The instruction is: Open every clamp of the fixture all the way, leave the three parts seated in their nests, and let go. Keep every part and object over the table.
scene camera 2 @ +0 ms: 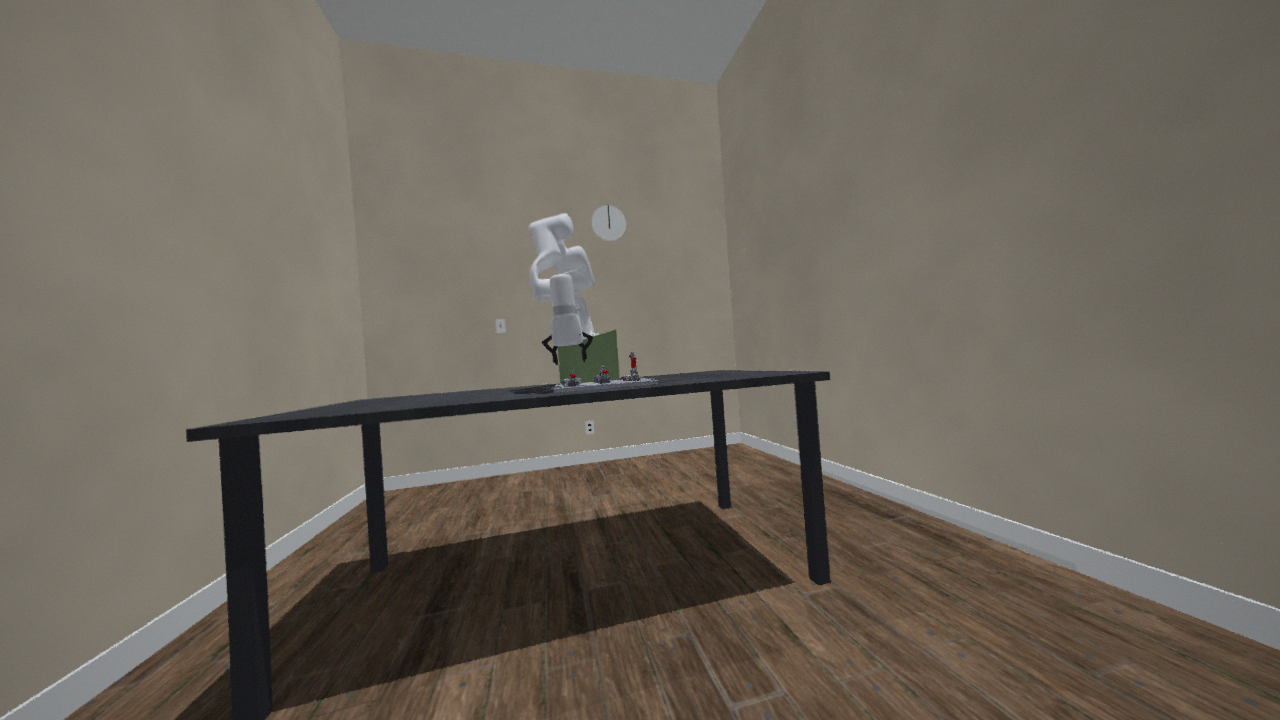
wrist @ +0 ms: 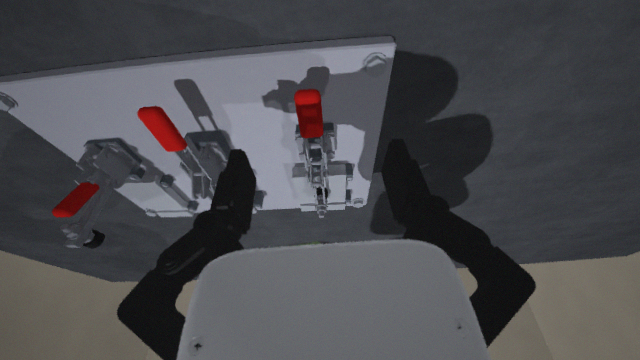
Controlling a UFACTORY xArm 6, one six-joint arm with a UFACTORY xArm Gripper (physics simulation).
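Where they show: gripper, fingertip midpoint: [scene camera 2: 570,363] [wrist: 317,160]; arm's base at its link origin: [scene camera 2: 585,338].
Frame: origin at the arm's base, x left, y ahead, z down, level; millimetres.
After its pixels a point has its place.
The fixture's light plate [scene camera 2: 651,382] {x 98, y 567, z 204 mm} [wrist: 125,90] {x -6, y 533, z 197 mm} lies on the table and bears three red-handled clamps. In the wrist view, the left clamp [wrist: 112,162] {x 58, y 478, z 176 mm} has its arm swung up and back, its red handle raised; in the scene view this clamp [scene camera 2: 632,365] {x 62, y 482, z 141 mm} stands tall. The middle clamp [wrist: 162,129] {x -54, y 520, z 150 mm} [scene camera 2: 603,375] {x -51, y 478, z 169 mm} and the right clamp [wrist: 310,114] {x -159, y 504, z 155 mm} [scene camera 2: 572,379] {x -153, y 456, z 175 mm} are low, their arms down toward the nests. My gripper [scene camera 2: 570,360] {x -163, y 497, z 119 mm} [wrist: 317,160] {x -163, y 497, z 119 mm} is open and empty, above the plate, with its fingers either side of the right clamp. The parts cannot be clearly told apart from the nests.
The black table [scene camera 2: 402,409] {x -638, y 605, z 212 mm} [wrist: 525,100] {x -357, y 431, z 212 mm} carries the fixture near its edge. A green block [scene camera 2: 605,346] {x 69, y 91, z 50 mm} stands behind the fixture at the arm's base. The middle clamp is close beside my left finger in the wrist view.
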